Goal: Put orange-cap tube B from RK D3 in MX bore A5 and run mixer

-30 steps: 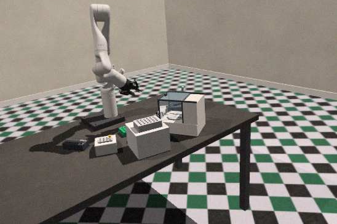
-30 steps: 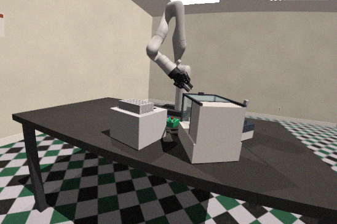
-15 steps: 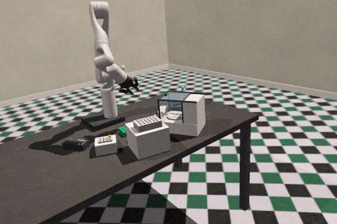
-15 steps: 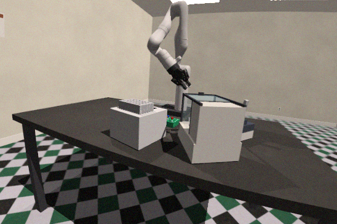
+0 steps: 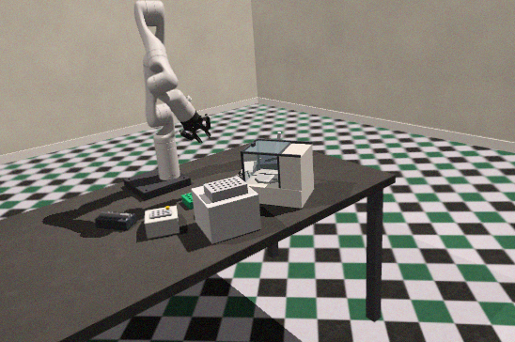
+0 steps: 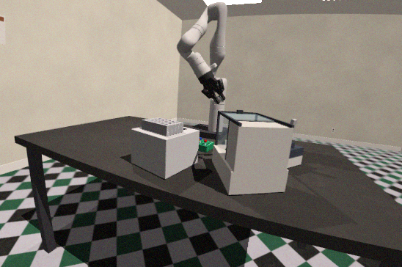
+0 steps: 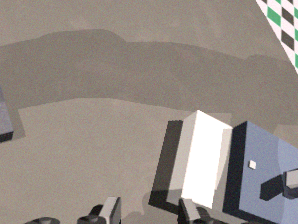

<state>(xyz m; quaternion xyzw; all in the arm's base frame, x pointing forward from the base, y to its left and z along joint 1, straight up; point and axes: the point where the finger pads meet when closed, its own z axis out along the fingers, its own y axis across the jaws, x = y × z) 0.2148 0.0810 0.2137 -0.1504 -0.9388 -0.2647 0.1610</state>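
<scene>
Now: the blue-capped tube 60 mm ahead of my hand, 60 mm to the right of it and 220 mm below it. From my hand the other things lie so: grey shaking block 320 mm ahead, 100 mm to the right, 90 mm below; green tube rack RK 50 mm ahead, 70 mm to the right, 230 mm below; START key 150 mm ahead, 70 mm to the right, 180 mm below.
</scene>
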